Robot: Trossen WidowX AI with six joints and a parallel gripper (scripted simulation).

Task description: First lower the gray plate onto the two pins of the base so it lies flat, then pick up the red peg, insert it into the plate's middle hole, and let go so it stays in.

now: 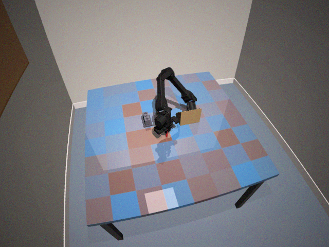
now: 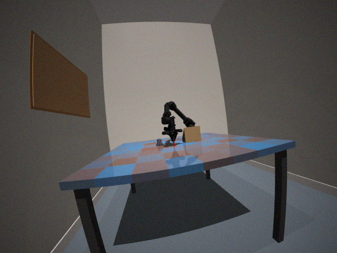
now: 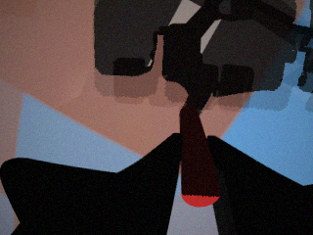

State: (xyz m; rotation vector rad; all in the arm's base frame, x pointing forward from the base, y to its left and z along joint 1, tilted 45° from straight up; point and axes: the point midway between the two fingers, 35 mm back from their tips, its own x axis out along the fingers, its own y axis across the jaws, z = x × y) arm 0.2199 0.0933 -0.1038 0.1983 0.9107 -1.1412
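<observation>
Now: the gray plate 14 cm ahead of my gripper tip and 17 cm to the right of it. From my gripper tip the other things lie so: dark base 14 cm ahead, 17 cm to the right, 3 cm below; red peg right at my gripper tip.
</observation>
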